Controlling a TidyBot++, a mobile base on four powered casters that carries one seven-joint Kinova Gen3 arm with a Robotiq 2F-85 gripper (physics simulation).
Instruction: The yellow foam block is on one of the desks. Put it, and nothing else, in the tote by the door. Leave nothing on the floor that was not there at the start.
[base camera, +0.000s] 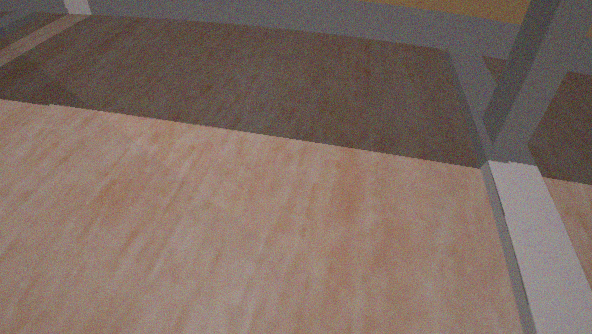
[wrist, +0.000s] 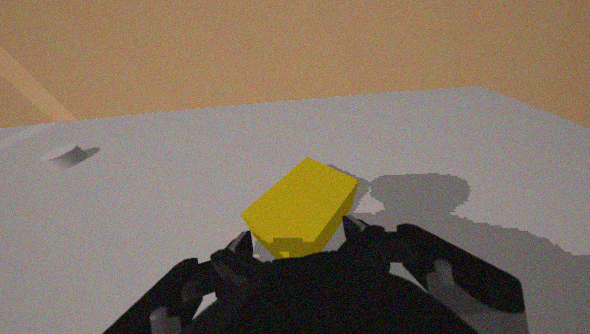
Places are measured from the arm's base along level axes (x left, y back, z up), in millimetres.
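Pixels of known places: gripper, fingertip midpoint: (wrist: 298, 233).
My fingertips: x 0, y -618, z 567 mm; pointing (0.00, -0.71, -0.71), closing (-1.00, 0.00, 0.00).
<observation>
For each thing: its middle in the pictures, then the offset to it from my fingertips. "*": a spot on its surface instead. Level surfaces: height alone.
- yellow foam block at the middle of its body: (wrist: 304, 210) dx -9, dy -17, dz +9 mm
- light grey desk top at its surface level: dz -14 mm
- small whitish object at the middle of its body: (wrist: 65, 156) dx +415, dy -214, dz -2 mm
- grey desk leg at a spot on its surface: (base camera: 525, 85) * dx -289, dy +93, dz -829 mm
- wood floor at its surface level: dz -964 mm
The yellow foam block (wrist: 302, 202) lies on the light grey desk top (wrist: 175, 160) in the wrist view, turned at a slant. My gripper (wrist: 298, 233) is open, with one fingertip at each side of the block's near end. The block's near end reaches between the fingertips, and its lowest part is hidden by the gripper's dark body. Whether the fingers touch it I cannot tell. The gripper does not show in the base camera view. The tote does not show in either view.
A small whitish object (wrist: 72, 155) lies on the desk at the left. The desk's far edge and a corner show against an orange-brown wall (wrist: 300, 50). In the base view, a grey desk leg (base camera: 525, 85) and a pale foot bar (base camera: 540, 240) stand at the right on the wood floor (base camera: 250, 225).
</observation>
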